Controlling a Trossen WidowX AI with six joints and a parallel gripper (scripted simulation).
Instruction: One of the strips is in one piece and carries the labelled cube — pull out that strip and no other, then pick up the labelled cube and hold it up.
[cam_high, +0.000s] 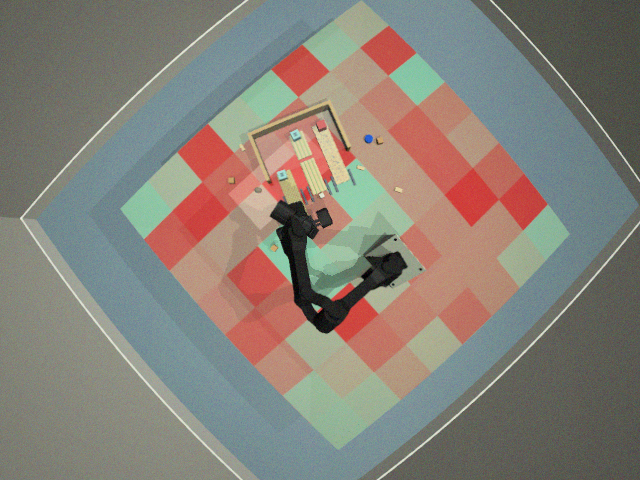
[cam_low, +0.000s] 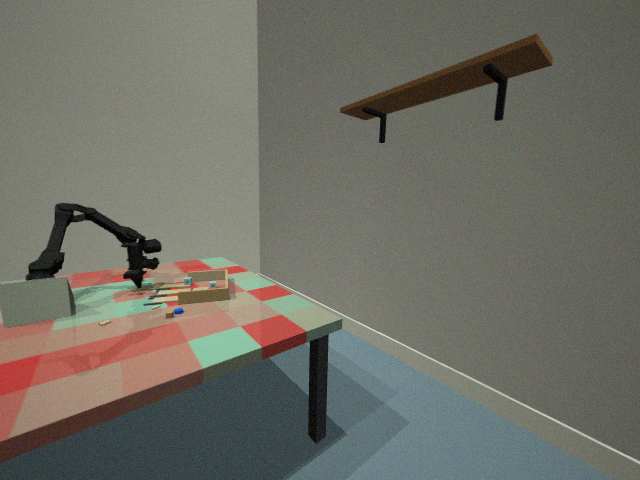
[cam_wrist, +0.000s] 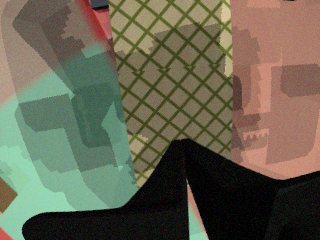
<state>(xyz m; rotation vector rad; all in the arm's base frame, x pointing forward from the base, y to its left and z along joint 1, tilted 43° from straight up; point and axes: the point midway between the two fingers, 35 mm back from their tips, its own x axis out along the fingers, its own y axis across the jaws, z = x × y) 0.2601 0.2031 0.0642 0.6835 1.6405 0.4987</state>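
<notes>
My gripper tip is now 210 mm short of the grey pebble and 70 mm to the right of it. From my gripper tip the other things lie so: blue disc: 380 mm to the right, 150 mm ahead.
</notes>
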